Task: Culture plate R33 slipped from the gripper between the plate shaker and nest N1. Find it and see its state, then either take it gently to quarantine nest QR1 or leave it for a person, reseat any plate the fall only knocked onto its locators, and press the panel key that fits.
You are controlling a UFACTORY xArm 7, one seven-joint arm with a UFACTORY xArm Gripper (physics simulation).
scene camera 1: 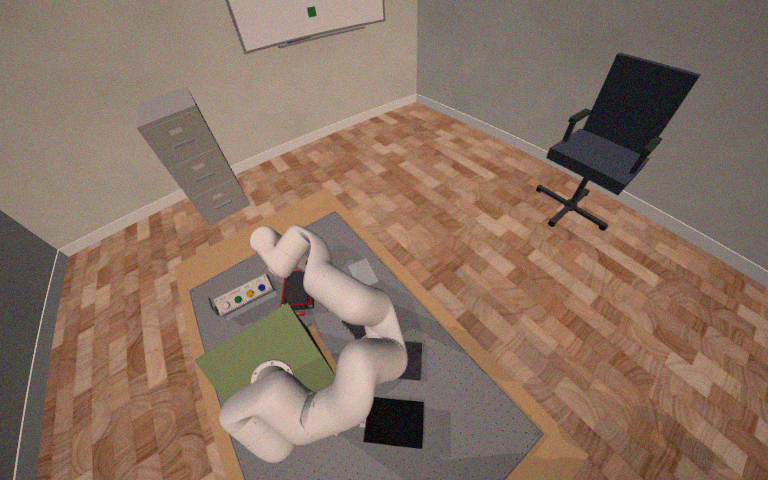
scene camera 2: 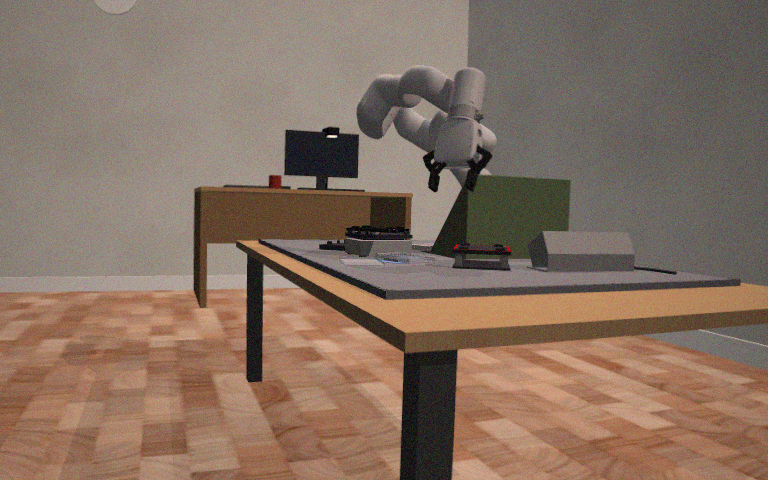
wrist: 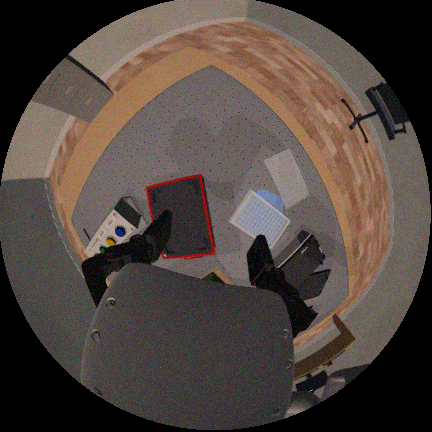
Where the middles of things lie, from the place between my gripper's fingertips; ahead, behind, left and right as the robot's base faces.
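Pale well plate (wrist: 254,215): 7 cm ahead of my hand, 8 cm to the right of it, 16 cm below it. Also counted from my hand: dark shaker station (scene camera 2: 363,244), 8 cm ahead, 24 cm to the right, 13 cm below; red-rimmed quarantine nest (scene camera 1: 293,289), 6 cm behind, 3 cm to the left, 13 cm below; flat pale lid (wrist: 283,167), 19 cm ahead, 5 cm to the right, 16 cm below.
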